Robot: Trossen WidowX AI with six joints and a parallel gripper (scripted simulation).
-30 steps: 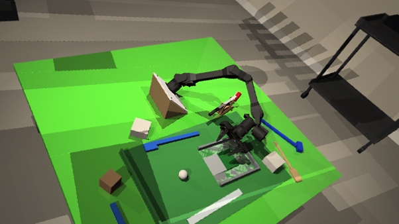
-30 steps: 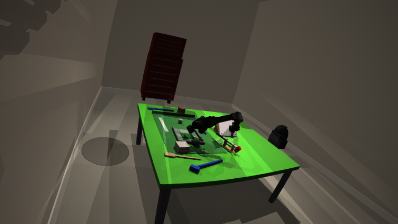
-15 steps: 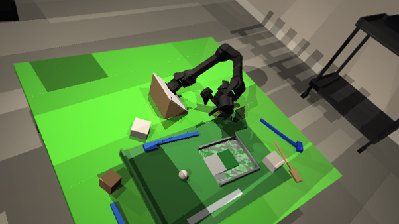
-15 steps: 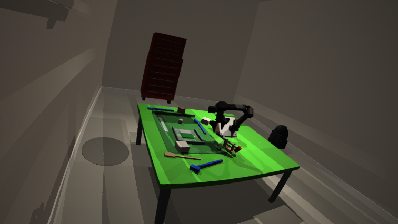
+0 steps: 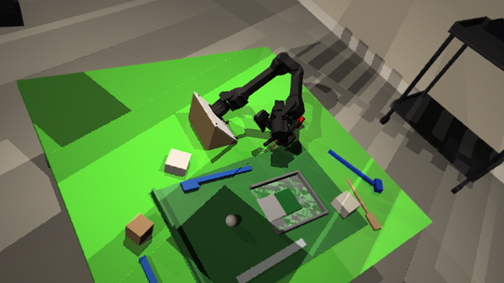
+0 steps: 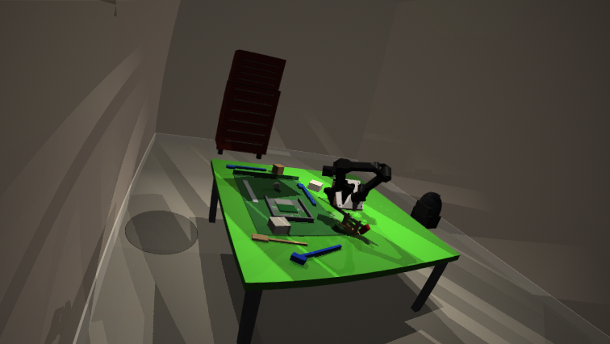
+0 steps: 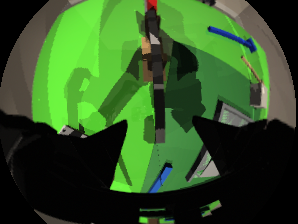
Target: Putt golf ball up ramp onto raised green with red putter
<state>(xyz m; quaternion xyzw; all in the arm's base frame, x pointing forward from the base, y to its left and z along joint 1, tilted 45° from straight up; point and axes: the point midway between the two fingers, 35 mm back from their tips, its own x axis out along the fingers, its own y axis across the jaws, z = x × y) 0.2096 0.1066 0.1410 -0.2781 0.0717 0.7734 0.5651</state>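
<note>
Right now the red putter is 110 mm to the left of my gripper tip, 50 mm behind it and 20 mm below it. Also, from my gripper tip: blue putter: 380 mm to the left, 210 mm ahead, 60 mm below; then wooden stand: 120 mm to the left, 50 mm behind, 40 mm below; then white golf ball: 300 mm to the right, 290 mm ahead, 50 mm below.
</note>
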